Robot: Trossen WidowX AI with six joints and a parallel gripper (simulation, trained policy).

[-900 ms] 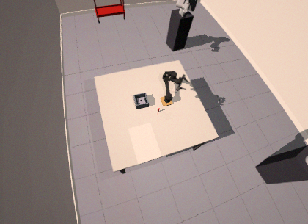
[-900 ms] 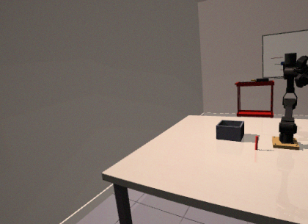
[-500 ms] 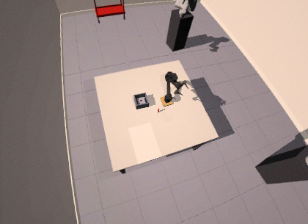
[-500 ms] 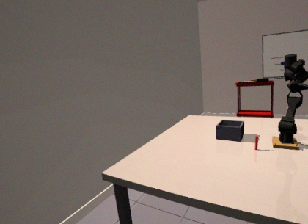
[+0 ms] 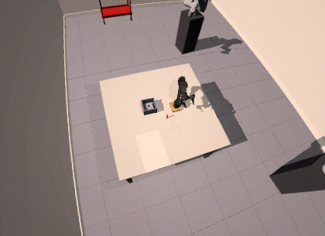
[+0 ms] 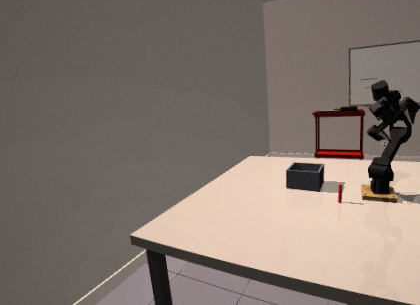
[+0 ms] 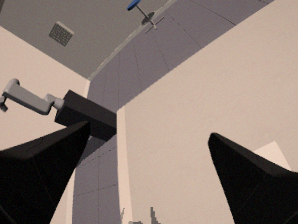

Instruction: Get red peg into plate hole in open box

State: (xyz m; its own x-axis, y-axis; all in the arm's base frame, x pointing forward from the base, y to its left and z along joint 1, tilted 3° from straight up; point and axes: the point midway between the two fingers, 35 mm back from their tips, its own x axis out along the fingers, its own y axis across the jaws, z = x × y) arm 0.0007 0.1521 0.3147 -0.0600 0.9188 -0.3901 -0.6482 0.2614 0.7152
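The red peg lies 27 cm below my gripper tip, 18 cm ahead of it and 11 cm to the right of it. Also, from my gripper tip: grey plate (32 cm to the right, 31 cm ahead, 27 cm below); dark box (32 cm to the right, 31 cm ahead, 29 cm below).
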